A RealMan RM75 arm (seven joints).
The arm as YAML. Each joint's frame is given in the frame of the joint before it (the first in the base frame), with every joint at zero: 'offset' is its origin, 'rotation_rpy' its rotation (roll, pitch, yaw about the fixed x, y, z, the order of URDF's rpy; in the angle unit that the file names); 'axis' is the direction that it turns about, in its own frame. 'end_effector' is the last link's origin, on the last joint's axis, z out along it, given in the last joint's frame.
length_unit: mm
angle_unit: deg
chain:
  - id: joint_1
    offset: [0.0, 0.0, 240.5]
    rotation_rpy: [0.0, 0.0, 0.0]
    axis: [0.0, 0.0, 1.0]
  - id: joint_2
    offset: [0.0, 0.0, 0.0]
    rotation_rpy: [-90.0, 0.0, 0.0]
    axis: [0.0, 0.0, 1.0]
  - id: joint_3
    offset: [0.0, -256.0, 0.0]
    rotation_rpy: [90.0, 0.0, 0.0]
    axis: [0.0, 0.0, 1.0]
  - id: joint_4
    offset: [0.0, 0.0, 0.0]
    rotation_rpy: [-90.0, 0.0, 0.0]
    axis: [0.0, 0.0, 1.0]
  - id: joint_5
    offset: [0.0, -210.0, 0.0]
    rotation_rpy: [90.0, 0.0, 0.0]
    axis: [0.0, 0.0, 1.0]
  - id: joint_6
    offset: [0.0, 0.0, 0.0]
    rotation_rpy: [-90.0, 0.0, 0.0]
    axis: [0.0, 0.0, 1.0]
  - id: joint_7
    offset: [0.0, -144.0, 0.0]
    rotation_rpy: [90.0, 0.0, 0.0]
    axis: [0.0, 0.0, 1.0]
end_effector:
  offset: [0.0, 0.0, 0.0]
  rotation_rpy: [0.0, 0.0, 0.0]
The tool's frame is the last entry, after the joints.
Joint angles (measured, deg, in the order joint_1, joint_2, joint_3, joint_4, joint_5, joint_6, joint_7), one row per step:
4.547 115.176 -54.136 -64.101 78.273 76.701 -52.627
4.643 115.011 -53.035 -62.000 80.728 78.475 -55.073
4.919 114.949 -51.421 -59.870 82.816 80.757 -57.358
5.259 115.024 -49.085 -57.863 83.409 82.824 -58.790
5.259 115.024 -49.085 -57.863 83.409 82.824 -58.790
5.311 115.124 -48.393 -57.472 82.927 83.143 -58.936
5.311 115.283 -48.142 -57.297 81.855 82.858 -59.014
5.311 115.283 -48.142 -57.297 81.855 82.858 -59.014
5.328 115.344 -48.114 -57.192 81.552 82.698 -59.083
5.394 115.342 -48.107 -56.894 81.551 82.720 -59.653
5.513 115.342 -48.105 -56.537 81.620 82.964 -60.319
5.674 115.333 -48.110 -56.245 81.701 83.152 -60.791
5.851 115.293 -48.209 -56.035 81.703 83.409 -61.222
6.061 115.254 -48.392 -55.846 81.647 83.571 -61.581
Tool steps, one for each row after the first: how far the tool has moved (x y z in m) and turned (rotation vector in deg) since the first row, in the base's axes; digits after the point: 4 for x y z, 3 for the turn. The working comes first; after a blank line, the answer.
Tool pose at each row, in the base's axes (x y z in m, rotation vector in deg; the steps are taken from these numbers as rounded here):
0.3343 0.2749 0.0843 -118.020 86.122 38.555
0.3347 0.2716 0.0846 -118.833 85.555 41.823
0.3346 0.2683 0.0857 -119.585 84.929 45.382
0.3373 0.2643 0.0872 -119.297 85.179 47.920
0.3373 0.2643 0.0872 -119.297 85.179 47.920
0.3392 0.2629 0.0871 -118.996 85.580 47.885
0.3420 0.2619 0.0852 -118.746 86.088 46.716
0.3420 0.2619 0.0852 -118.746 86.088 46.716
0.3428 0.2617 0.0843 -118.663 86.232 46.361
0.3432 0.2616 0.0835 -118.953 85.879 46.256
0.3429 0.2614 0.0823 -119.523 85.452 46.313
0.3424 0.2617 0.0815 -119.990 85.109 46.429
0.3416 0.2620 0.0806 -120.672 84.733 46.390
0.3406 0.2626 0.0794 -121.363 84.402 46.239

0.0004 -0.0033 0.0003 0.519 2.106 1.483
0.0003 -0.0066 0.0014 1.114 4.391 3.030
0.0030 -0.0106 0.0029 1.689 6.190 3.373
0.0030 -0.0106 0.0029 1.689 6.190 3.373
0.0049 -0.0120 0.0028 1.672 6.288 3.022
0.0077 -0.0130 0.0009 1.335 5.662 2.378
0.0077 -0.0130 0.0009 1.335 5.662 2.378
0.0085 -0.0132 0.0000 1.241 5.467 2.183
0.0089 -0.0133 -0.0008 1.213 5.291 2.473
0.0086 -0.0135 -0.0020 1.065 5.243 2.990
0.0081 -0.0132 -0.0028 0.952 5.255 3.427
0.0073 -0.0129 -0.0037 0.675 5.185 3.960
0.0063 -0.0123 -0.0049 0.344 5.062 4.451

